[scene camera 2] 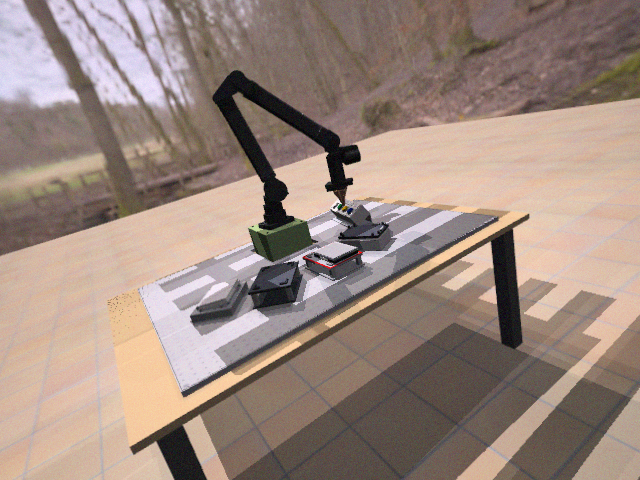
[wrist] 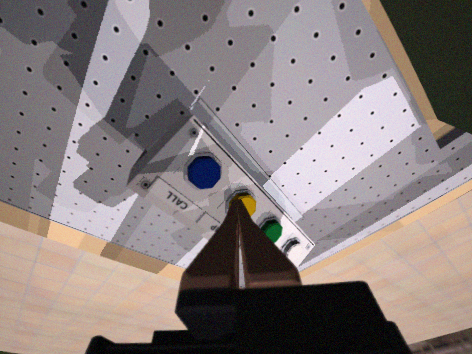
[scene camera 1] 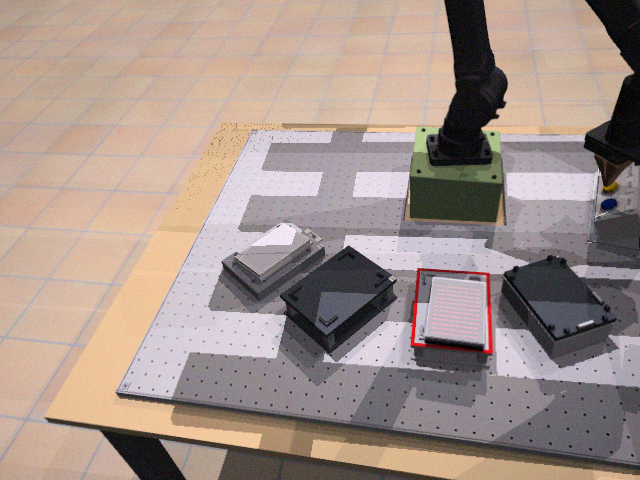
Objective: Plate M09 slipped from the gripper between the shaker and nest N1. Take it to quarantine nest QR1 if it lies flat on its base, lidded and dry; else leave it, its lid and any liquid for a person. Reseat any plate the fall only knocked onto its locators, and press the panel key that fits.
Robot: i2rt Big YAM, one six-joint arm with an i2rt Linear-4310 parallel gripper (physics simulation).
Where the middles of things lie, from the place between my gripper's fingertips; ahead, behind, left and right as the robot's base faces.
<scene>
I see the dark station (scene camera 1: 560,310) 220 mm ahead of my hand, 140 mm to the right of it and 50 mm below it.
</scene>
